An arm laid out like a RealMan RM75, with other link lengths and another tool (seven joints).
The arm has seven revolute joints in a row. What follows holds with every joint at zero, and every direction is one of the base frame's.
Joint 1 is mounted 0.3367 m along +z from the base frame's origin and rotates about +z.
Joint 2 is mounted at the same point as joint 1 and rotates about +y.
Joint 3 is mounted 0.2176 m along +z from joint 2 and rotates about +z.
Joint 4 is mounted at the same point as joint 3 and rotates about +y.
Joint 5 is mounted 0.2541 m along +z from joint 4 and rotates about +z.
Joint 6 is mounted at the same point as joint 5 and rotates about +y.
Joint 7 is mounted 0.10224 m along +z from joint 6 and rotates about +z.
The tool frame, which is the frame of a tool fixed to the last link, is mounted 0.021 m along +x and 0.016 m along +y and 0.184 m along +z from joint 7; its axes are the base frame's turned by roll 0, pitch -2.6 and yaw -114.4 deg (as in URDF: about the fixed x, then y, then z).
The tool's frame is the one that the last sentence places.
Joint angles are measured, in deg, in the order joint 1, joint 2, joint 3, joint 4, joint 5, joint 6, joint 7. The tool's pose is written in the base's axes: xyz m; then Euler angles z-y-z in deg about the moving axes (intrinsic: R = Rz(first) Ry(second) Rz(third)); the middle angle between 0 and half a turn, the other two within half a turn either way. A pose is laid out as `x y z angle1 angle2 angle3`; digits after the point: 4 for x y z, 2 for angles.
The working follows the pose.
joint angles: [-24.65 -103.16 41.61 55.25 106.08 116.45 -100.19]
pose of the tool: -0.1655 0.3296 0.1531 18.90 154.90 60.06
Where each joint sits with the arm in this pose, in the base's axes (m; each line is computed from the numbers above, not from the rounded line before):
joint 1: 0.0000 0.0000 0.3367
joint 2: 0.0000 0.0000 0.3367
joint 3: -0.1926 0.0884 0.2872
joint 4: -0.1926 0.0884 0.2872
joint 5: -0.2952 0.2880 0.4062
joint 6: -0.2952 0.2880 0.4062
joint 7: -0.2575 0.3052 0.3127
the tool: -0.1655 0.3296 0.1531

